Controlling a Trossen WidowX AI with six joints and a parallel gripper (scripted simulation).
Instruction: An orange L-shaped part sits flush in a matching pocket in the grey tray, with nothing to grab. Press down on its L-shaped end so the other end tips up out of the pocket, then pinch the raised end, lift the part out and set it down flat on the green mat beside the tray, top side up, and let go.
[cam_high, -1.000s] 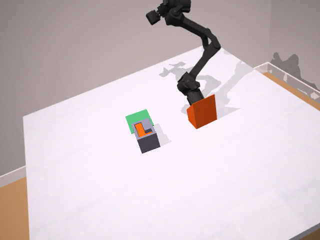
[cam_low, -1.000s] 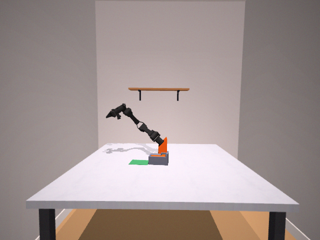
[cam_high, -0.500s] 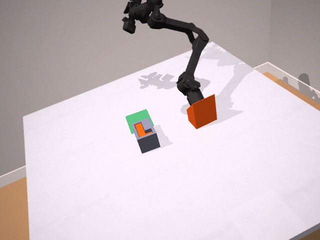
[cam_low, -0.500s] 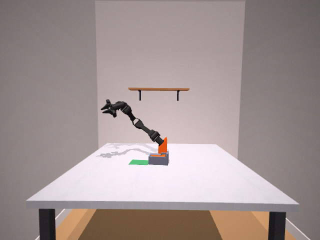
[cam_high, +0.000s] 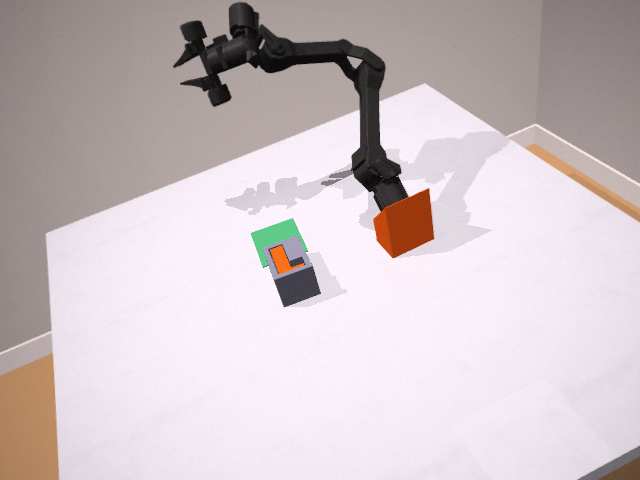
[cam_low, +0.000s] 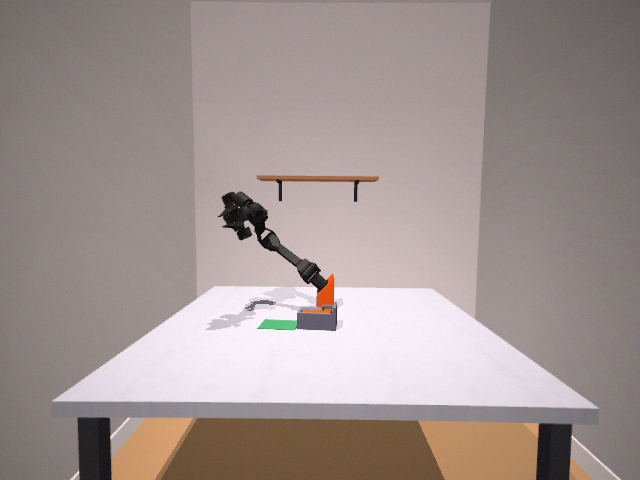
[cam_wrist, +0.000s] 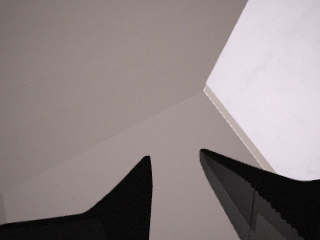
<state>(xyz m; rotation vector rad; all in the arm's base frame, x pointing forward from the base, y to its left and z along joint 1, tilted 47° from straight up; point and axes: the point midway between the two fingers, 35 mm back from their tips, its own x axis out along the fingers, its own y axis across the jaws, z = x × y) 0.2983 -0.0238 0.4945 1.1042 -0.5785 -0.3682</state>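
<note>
Now: gripper tip 38 cm to the right of the orange L-shaped part, 37 cm above it and 5 cm past it. From my gripper tip the other things lie so: green mat: 43 cm below, 21 cm to the left, 7 cm behind.
</note>
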